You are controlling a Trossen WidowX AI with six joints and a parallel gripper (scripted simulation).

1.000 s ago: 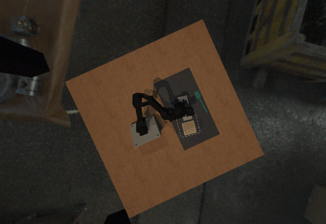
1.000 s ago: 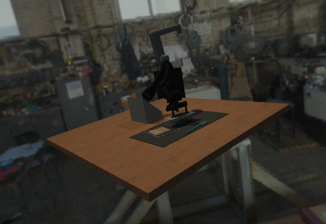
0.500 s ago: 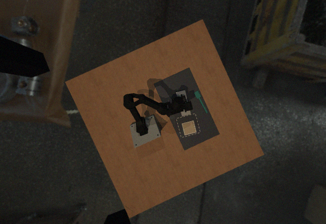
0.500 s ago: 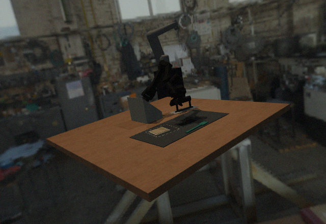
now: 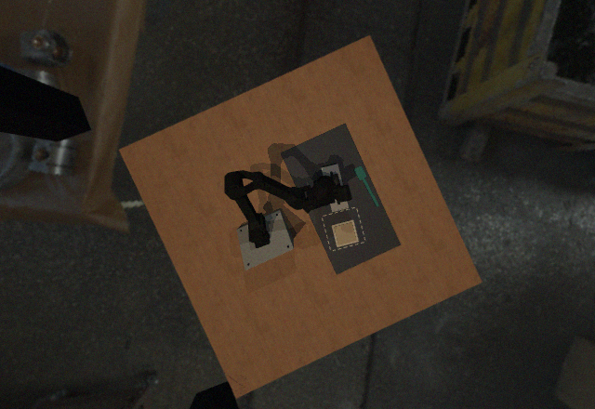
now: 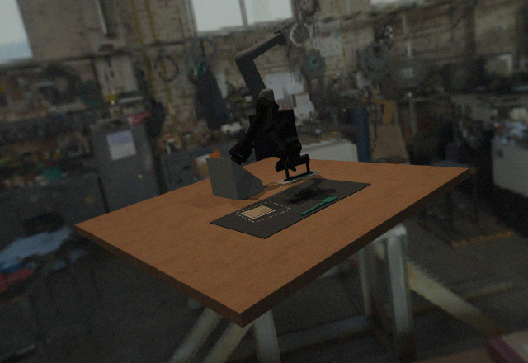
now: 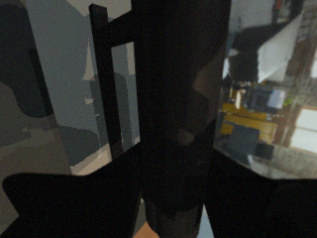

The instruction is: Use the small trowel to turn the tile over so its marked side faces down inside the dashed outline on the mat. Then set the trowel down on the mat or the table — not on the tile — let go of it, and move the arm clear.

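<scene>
Now: the trowel 30 mm behind my gripper tip and 10 mm below it. From my gripper tip the other things lie so: green flat tool: 130 mm ahead, 10 mm to the right, 140 mm below; tile: 40 mm behind, 200 mm to the right, 140 mm below.
</scene>
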